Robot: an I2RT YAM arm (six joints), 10 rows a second.
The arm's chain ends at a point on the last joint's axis. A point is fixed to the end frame.
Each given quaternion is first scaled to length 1.
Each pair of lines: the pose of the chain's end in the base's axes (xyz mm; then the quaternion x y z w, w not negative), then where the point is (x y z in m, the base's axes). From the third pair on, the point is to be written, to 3 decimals.
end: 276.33, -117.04, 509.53, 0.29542, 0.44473, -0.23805, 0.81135
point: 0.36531 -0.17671 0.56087
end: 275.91, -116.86, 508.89, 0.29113, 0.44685, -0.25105, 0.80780
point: 0.36466 -0.17731 0.55970
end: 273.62, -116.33, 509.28, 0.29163, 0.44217, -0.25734, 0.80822
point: 0.361 -0.178 0.561
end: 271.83, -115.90, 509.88, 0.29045, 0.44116, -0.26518, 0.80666
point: 0.359 -0.178 0.562
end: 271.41, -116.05, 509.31, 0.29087, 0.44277, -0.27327, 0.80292
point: 0.358 -0.179 0.560
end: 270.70, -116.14, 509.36, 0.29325, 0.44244, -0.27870, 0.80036
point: 0.357 -0.180 0.560
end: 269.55, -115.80, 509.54, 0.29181, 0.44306, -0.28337, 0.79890
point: 0.356 -0.180 0.560
